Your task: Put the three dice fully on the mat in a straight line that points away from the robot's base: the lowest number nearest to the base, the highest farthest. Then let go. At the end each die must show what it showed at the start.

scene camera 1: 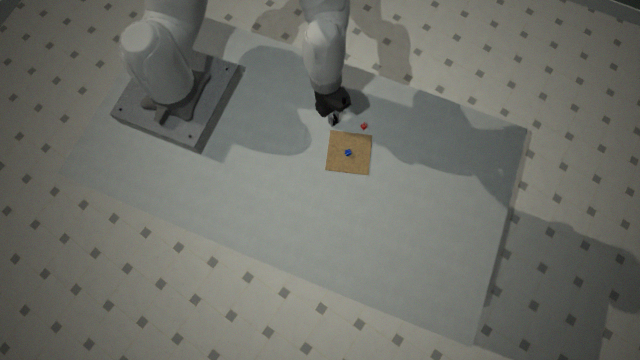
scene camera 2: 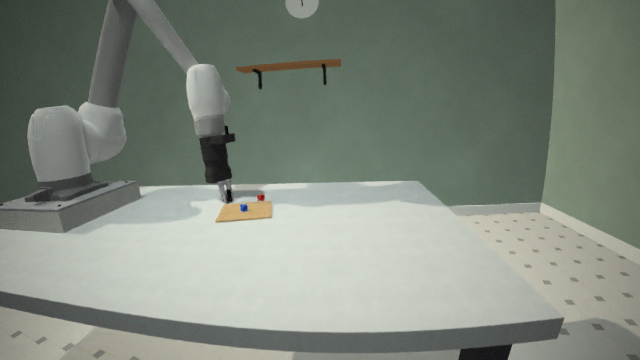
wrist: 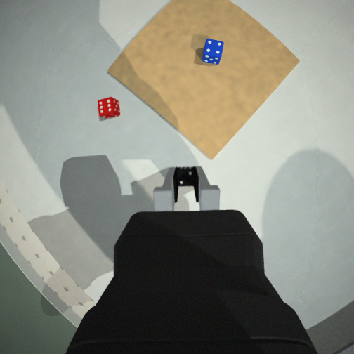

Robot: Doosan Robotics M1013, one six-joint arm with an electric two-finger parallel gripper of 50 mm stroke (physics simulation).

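Places are measured from the arm's base along level axes (x ahead, y left, z up), in millimetres.
Pixels of known places: gripper, fingertip midpoint: (scene camera 1: 333,122) (scene camera 2: 227,201); arm's base, origin of the base link: (scene camera 1: 176,91) (scene camera 2: 69,193).
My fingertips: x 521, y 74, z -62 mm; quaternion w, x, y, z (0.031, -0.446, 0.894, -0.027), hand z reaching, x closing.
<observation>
For each thing: its top centre in the pictures, then the offset to it from my fingertips. Level surfaces: height alone.
- blue die, middle of its top: (scene camera 2: 243,205) (scene camera 1: 348,151) dz +16, dx +77, dy -93 mm
- tan square mat, middle of its top: (scene camera 2: 245,210) (scene camera 1: 349,152) dz +0, dx +79, dy -88 mm
- red die, middle of its top: (scene camera 2: 260,195) (scene camera 1: 364,125) dz +12, dx +101, dy +15 mm
- pale table, its level: dz -4 mm
My gripper (scene camera 1: 333,119) (scene camera 2: 227,199) (wrist: 185,177) is shut on the black die (wrist: 186,177), at or close to the table top, beside the mat on the side towards the wall. The die's upper face shows two pips in the wrist view. The blue die (scene camera 1: 348,152) (scene camera 2: 243,208) (wrist: 213,50) lies near the middle of the tan square mat (scene camera 1: 360,167) (scene camera 2: 261,215) (wrist: 250,80), with four pips on its upper face. The red die (scene camera 1: 364,126) (scene camera 2: 261,198) (wrist: 108,107) lies on the table just off the mat, apparently with six pips up.
The robot's base plate (scene camera 1: 220,85) (scene camera 2: 100,202) stands at the left end of the pale table (scene camera 1: 280,215) (scene camera 2: 325,260). A wooden shelf (scene camera 2: 290,65) hangs on the wall behind. Arm shadows fall across the table around the gripper and the red die.
</observation>
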